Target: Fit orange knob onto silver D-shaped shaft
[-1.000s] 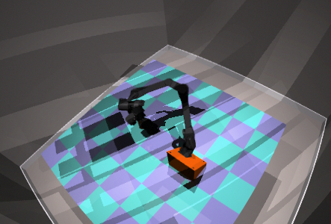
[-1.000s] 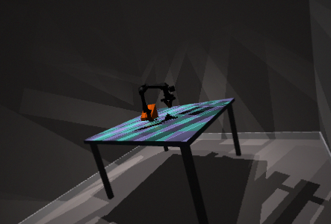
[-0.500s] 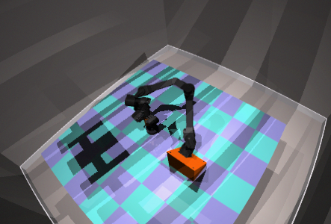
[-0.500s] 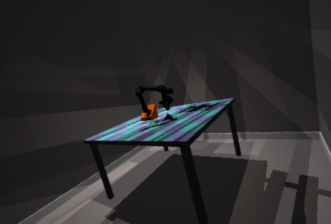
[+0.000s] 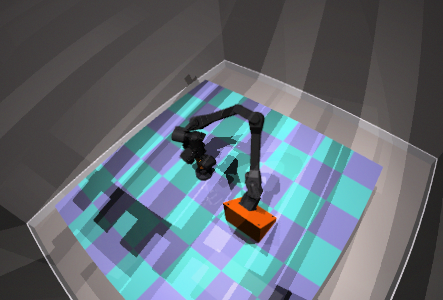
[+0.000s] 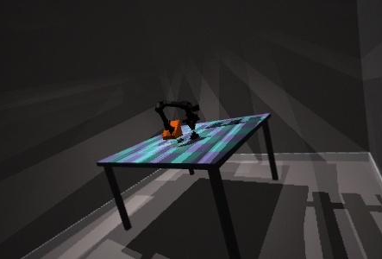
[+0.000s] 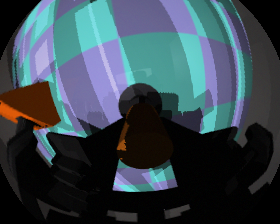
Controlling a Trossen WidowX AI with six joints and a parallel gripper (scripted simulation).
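My gripper tip is 50 mm above the dark round pedestal. Also, from my gripper tip: orange knob (30 mm above).
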